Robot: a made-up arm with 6 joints. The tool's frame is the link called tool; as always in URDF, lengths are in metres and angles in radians. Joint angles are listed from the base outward.
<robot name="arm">
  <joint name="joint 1" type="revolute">
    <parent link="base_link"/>
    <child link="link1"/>
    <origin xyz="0 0 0.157" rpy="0 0 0"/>
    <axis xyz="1 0 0"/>
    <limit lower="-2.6" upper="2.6"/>
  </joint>
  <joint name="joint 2" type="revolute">
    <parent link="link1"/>
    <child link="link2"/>
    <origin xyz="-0.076 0.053 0.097" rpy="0 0 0"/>
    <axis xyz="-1 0 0"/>
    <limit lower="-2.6" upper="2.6"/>
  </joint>
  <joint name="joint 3" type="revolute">
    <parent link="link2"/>
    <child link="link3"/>
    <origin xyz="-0.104 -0.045 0.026" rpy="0 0 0"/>
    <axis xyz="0 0 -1"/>
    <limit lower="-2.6" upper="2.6"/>
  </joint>
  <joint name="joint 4" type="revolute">
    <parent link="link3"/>
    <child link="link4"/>
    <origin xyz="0.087 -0.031 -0.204" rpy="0 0 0"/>
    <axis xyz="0 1 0"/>
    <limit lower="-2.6" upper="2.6"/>
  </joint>
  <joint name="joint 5" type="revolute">
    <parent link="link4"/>
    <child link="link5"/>
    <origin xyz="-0.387 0.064 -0.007" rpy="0 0 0"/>
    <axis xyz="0 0 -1"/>
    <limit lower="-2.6" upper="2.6"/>
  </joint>
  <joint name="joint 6" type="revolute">
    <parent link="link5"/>
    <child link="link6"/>
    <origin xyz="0.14 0.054 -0.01" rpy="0 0 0"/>
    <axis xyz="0 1 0"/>
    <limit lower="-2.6" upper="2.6"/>
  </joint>
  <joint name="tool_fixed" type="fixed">
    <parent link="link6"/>
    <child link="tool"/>
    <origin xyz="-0.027 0.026 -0.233" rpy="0 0 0"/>
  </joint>
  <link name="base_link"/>
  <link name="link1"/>
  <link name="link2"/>
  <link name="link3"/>
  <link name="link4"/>
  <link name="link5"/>
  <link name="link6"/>
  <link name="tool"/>
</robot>
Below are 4 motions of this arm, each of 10 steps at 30 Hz.
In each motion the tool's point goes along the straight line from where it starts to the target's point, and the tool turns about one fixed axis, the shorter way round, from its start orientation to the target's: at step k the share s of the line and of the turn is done. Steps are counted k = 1, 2, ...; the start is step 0. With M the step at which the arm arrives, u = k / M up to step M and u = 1 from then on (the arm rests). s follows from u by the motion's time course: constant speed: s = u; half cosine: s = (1 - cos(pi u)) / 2; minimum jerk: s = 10 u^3 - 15 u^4 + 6 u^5.
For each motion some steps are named. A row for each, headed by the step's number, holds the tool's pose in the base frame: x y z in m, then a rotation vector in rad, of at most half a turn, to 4 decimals.
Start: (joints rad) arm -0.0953 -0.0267 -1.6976 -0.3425 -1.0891 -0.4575
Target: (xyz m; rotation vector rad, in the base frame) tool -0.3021 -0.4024 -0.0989 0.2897 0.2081 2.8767
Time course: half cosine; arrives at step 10
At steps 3, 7, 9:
3: -0.3960 -0.2569 -0.2231 0.6715 -0.3393 2.7633
7: -0.3265 -0.3646 -0.1311 0.3918 0.0648 2.8609
9: -0.3050 -0.3979 -0.1027 0.3019 0.1911 2.8753

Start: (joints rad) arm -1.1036 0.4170 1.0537 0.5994 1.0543 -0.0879
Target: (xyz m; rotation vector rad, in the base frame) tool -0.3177 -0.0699 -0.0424 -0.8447 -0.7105 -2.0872
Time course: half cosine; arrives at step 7
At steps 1, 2, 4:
1: -0.3462 -0.1221 -0.0214 -0.9398 -0.9646 -2.0725
2: -0.3421 -0.1145 -0.0244 -0.9262 -0.9273 -2.0760
4: -0.3294 -0.0913 -0.0338 -0.8841 -0.8139 -2.0838

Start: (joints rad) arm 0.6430 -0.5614 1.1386 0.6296 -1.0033 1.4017
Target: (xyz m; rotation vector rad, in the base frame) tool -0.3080 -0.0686 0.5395 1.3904 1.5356 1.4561
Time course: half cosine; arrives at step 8
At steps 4, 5, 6, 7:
4: -0.3165 -0.0400 0.5419 1.4154 1.4402 1.3862
5: -0.3132 -0.0509 0.5410 1.4063 1.4767 1.4130
6: -0.3105 -0.0602 0.5402 1.3981 1.5076 1.4357
7: -0.3086 -0.0664 0.5397 1.3924 1.5283 1.4508

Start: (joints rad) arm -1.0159 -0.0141 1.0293 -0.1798 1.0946 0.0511
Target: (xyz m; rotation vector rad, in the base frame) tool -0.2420 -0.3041 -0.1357 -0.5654 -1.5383 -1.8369
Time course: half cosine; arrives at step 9
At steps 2, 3, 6, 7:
2: -0.2634 -0.2599 -0.1398 -0.5314 -1.2441 -1.8078
3: -0.2602 -0.2666 -0.1392 -0.5368 -1.2879 -1.8136
6: -0.2481 -0.2916 -0.1369 -0.5562 -1.4543 -1.8309
7: -0.2448 -0.2983 -0.1362 -0.5612 -1.4989 -1.8343

